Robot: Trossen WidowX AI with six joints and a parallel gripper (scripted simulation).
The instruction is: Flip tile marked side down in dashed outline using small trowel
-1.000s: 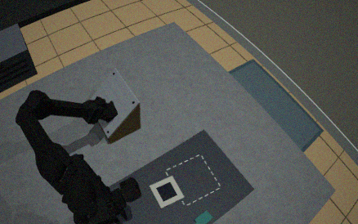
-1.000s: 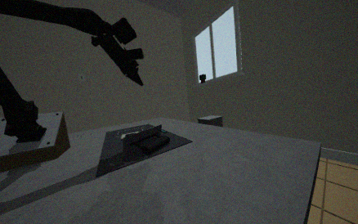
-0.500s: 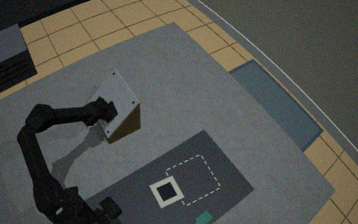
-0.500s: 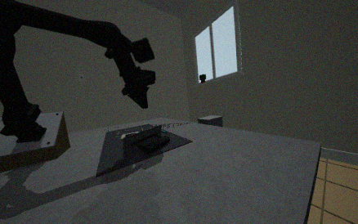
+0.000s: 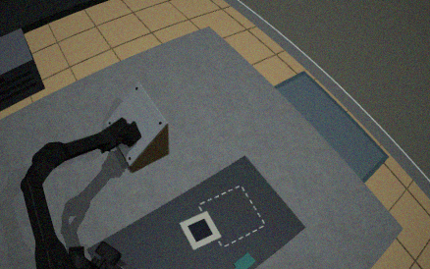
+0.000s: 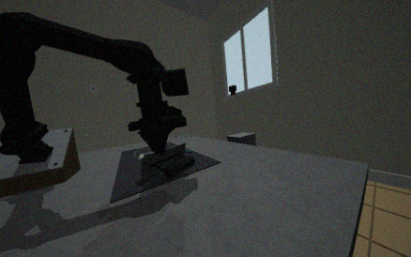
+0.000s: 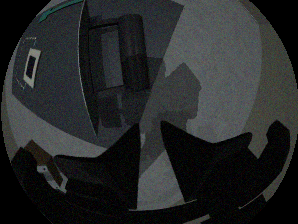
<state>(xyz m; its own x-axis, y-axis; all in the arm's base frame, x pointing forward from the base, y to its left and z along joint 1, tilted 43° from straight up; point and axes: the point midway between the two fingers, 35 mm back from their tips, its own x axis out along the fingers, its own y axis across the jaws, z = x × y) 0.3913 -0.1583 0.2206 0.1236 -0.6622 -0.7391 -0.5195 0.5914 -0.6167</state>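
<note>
Now: gripper tip 3 cm short of the trowel, 7 cm to the right of it and 6 cm above it. From my gripper tip the other things lie so: dark mat: 32 cm to the left, 10 cm below; small teal piece: 13 cm ahead, 36 cm to the left, 8 cm below; tile: 4 cm behind, 34 cm to the left, 8 cm below.
</note>
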